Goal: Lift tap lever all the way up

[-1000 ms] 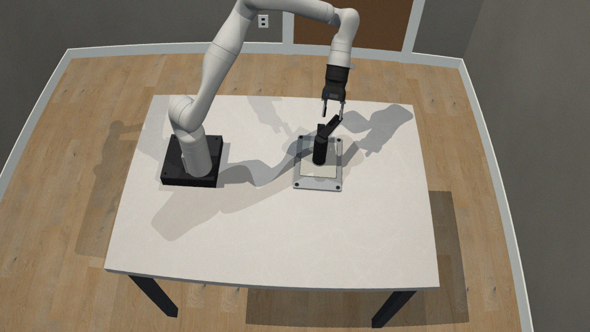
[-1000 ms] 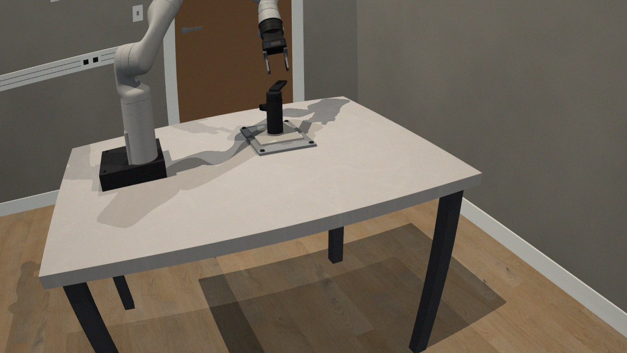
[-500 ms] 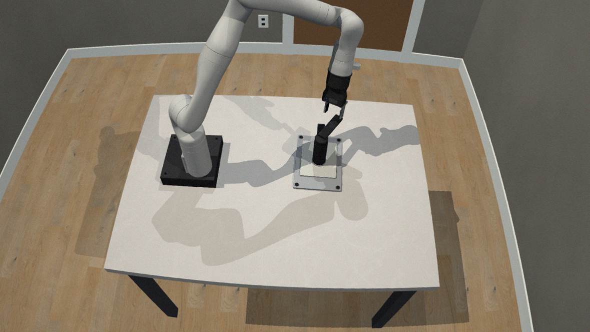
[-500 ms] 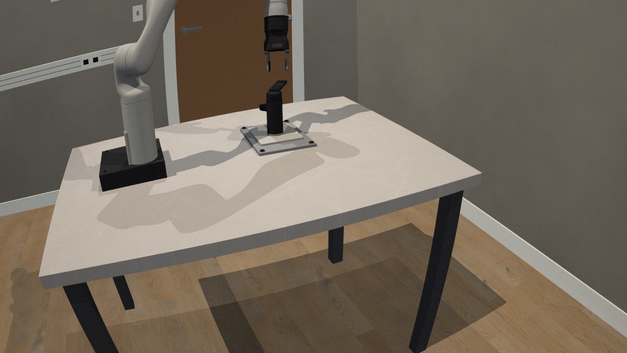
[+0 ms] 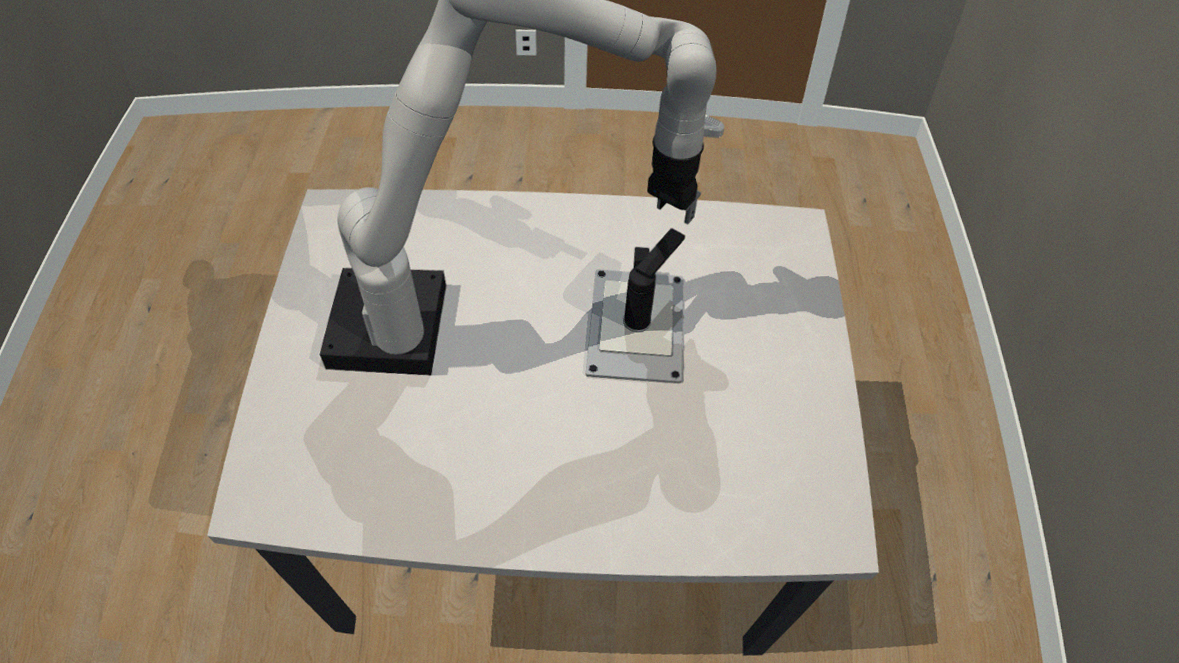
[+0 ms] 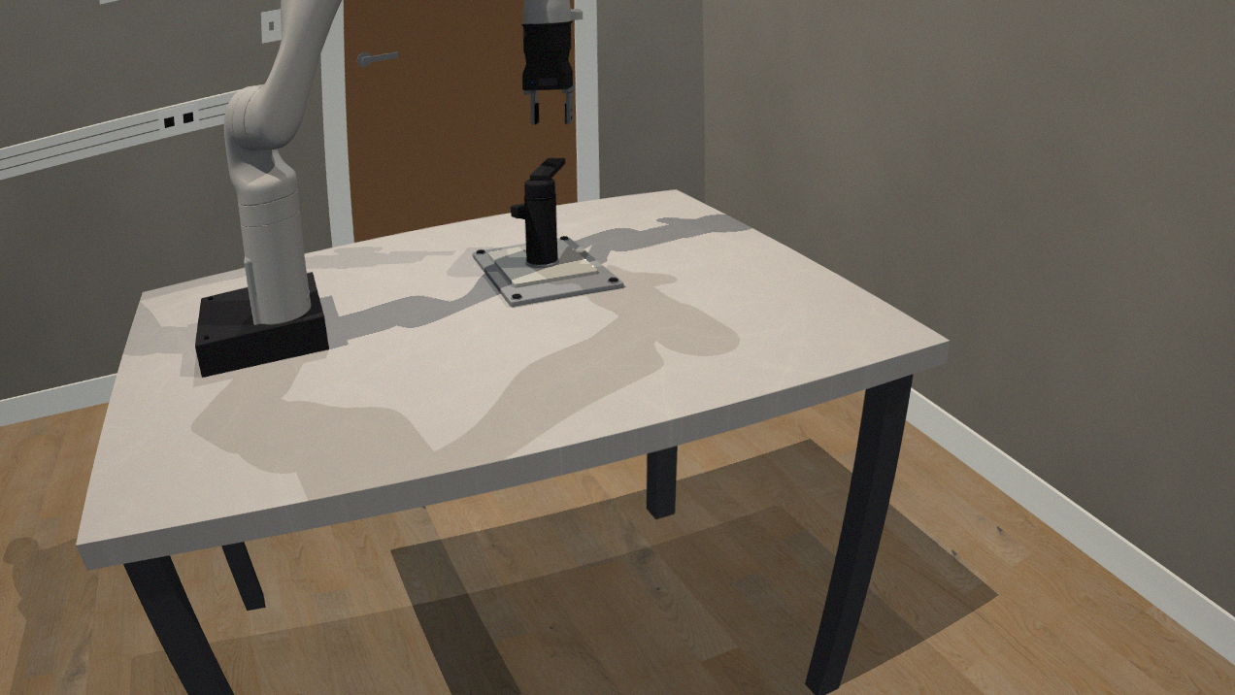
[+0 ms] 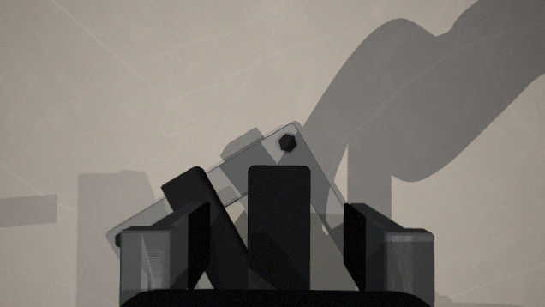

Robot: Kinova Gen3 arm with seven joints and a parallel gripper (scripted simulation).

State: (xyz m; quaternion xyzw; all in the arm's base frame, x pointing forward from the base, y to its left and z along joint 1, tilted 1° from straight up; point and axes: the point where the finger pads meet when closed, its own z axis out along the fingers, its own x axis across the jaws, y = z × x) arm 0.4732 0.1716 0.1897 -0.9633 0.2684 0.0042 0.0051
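Now: hand 20 mm past the black lever, 30 mm to the left of it and 90 mm above it. Round my hand: baseplate: 50 mm behind, 80 mm to the right, 230 mm below.
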